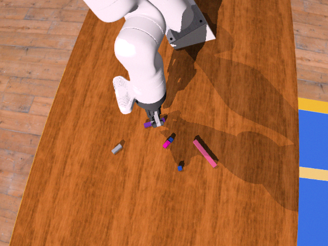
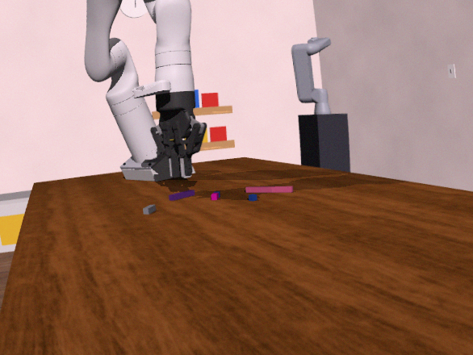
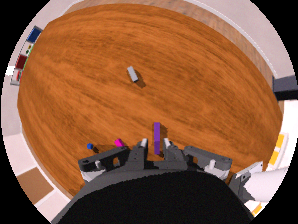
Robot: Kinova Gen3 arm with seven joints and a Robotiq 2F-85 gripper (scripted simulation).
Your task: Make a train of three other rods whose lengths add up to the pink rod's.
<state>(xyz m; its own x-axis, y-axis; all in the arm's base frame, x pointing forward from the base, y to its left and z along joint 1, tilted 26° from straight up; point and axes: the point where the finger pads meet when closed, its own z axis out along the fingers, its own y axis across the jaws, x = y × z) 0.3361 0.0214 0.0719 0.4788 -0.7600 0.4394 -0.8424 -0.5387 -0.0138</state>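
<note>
My gripper is now 5 cm above the purple rod. From my hand the other things lie so: small blue rod 11 cm ahead, 9 cm to the left, 5 cm below; magenta rod 5 cm ahead, 5 cm to the left, 5 cm below; grey rod 9 cm ahead, 8 cm to the right, 5 cm below.
</note>
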